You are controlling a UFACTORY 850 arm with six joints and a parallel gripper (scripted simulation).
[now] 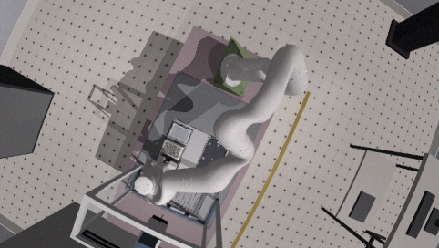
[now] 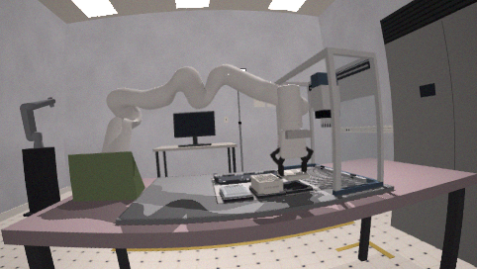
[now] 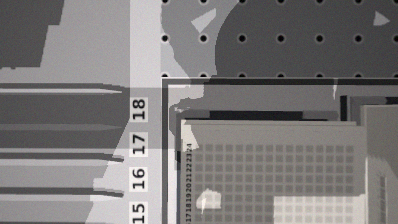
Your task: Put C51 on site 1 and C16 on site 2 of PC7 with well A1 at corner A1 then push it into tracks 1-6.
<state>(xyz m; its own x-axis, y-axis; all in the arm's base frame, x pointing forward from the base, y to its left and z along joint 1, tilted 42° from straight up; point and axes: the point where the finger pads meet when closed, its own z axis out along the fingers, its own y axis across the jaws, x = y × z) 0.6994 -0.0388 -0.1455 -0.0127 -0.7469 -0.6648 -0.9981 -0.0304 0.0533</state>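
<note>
My gripper is now 6 cm above the nest S3. From my hand the other things lie so: dark carrier PC7: 25 cm to the left, 11 cm behind, 5 cm below; then pipetting head: 28 cm above, 23 cm ahead, 12 cm to the left; then nest S2: 11 cm behind, 6 cm below, 1 cm to the right.
</note>
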